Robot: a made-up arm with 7 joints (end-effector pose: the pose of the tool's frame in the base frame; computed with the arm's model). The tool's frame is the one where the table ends. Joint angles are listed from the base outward.
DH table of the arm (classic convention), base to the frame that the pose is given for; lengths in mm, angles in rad. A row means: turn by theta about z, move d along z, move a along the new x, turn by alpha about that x. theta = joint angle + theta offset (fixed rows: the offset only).
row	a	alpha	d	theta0
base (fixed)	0	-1.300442	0	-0.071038
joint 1	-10.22	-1.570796	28.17	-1.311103
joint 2	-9.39	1.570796	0.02	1.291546
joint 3	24.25	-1.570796	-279.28	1.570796
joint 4	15.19	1.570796	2.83	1.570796
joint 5	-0.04	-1.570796	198.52	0
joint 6	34.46	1.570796	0.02	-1.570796
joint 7	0	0	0.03	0
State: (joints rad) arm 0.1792 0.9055 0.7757 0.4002 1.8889 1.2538 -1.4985
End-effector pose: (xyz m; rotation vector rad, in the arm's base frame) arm 0.0644 0.4365 -0.1216 0.6164 2.0494 1.3228
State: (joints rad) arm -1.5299 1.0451 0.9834 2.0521 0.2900 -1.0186 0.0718
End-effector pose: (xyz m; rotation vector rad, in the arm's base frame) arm 0.3845 0.3251 -0.0523 -0.1557 -0.6507 0.7474
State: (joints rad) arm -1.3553 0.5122 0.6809 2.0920 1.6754 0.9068 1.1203
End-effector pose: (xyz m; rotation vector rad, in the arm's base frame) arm 0.3855 0.1565 -0.2573 2.0683 0.6369 0.7515
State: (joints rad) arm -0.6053 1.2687 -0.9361 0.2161 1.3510 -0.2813 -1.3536
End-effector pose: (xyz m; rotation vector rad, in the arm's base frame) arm 0.2742 0.2585 -0.2248 -2.0596 -1.4638 1.2752
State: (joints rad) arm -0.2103 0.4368 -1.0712 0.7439 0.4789 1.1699 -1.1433
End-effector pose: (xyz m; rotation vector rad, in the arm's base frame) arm 0.0720 0.1103 -0.4672 0.7753 2.4486 -0.8577
